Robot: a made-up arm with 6 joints.
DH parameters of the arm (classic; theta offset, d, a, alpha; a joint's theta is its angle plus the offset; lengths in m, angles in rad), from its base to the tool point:
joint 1: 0 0.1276 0 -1.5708
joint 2: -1.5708 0 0.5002 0
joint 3: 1.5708 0.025 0 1.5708
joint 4: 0 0.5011 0 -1.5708
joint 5: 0 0 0 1.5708
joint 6: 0 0.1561 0 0
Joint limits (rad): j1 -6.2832..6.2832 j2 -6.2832..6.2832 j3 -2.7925..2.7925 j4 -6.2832..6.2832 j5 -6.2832..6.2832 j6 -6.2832..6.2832
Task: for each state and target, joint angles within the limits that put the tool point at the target. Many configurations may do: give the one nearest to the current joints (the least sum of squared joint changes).
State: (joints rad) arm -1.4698 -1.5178 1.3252 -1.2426 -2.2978 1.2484
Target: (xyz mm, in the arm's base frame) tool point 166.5 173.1 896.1
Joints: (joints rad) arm -1.6215 -0.7612 1.2581 -1.2116 -2.0061 1.2484
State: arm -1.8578 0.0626 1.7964 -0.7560 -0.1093 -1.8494
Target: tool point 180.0 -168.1 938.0
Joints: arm -1.0987 -0.5786 1.5658 -0.8823 -0.5102 -1.8494
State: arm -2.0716 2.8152 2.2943 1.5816 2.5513 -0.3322
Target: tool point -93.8 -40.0 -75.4
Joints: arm -2.6512 2.0228 2.7297 1.6145 3.3606 -0.3322
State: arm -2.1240 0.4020 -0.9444 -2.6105 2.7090 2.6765
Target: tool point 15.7 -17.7 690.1
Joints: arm -2.0803 0.7108 -1.5705 -3.1030 2.6837 2.6765
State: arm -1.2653 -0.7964 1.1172 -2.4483 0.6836 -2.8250
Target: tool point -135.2 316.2 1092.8
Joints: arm -1.2712 -0.8294 0.9927 -2.4631 0.6704 -2.8250
